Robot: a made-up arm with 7 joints.
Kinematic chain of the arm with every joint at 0, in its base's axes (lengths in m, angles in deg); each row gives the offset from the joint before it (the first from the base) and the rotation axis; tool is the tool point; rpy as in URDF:
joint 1: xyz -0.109 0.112 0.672 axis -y
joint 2: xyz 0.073 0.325 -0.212 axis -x
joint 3: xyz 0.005 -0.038 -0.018 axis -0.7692 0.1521 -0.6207
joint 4: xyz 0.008 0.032 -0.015 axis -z
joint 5: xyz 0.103 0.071 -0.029 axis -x
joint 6: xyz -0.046 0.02 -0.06 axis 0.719 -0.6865 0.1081
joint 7: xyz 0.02 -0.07 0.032 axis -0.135 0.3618 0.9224
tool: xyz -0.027 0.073 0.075 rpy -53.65 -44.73 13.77
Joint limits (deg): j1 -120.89..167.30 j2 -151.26..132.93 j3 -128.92..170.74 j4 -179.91..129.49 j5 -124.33..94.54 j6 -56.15..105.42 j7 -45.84..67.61
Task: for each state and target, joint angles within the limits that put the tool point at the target. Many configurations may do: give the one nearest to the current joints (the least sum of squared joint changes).
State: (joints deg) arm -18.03 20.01 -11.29 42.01 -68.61 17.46 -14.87
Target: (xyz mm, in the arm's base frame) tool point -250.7 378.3 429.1
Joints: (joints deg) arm -57.73 29.71 8.73 54.63 -79.62 22.85 -24.55
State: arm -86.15 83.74 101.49 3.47 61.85 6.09 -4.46
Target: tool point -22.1 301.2 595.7
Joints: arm -36.42 83.60 115.12 -2.57 64.65 -25.82 -12.55
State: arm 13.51 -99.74 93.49 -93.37 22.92 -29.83 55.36
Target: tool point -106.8 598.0 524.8
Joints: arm -4.75 -96.35 93.92 -98.73 32.19 -43.98 50.59
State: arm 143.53 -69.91 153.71 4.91 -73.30 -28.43 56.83
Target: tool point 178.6 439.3 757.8
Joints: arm 101.25 -93.16 168.93 5.38 -78.58 3.13 67.61
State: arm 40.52 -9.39 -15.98 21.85 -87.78 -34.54 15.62
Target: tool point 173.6 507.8 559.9
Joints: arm 21.99 6.25 4.10 9.60 -66.35 -56.15 4.46
